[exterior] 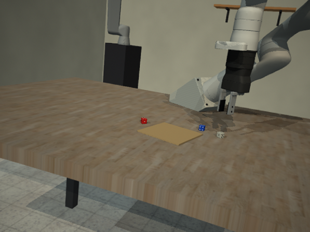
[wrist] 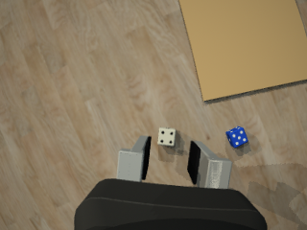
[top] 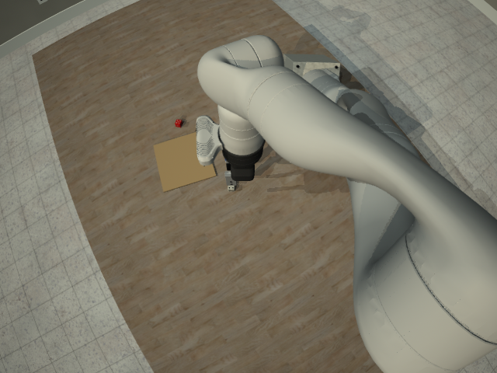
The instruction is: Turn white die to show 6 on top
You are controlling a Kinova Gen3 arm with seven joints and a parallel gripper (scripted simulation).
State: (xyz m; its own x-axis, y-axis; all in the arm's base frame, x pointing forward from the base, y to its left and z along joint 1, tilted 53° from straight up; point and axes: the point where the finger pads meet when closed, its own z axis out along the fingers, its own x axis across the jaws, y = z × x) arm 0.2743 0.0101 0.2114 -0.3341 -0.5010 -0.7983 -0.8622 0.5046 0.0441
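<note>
The white die is 8 cm below my hand. From my hand the other things lie so: tan mat (9 cm ahead, 12 cm to the right, 9 cm below); then blue die (2 cm behind, 7 cm to the right, 8 cm below); then red die (7 cm ahead, 23 cm to the right, 8 cm below).
</note>
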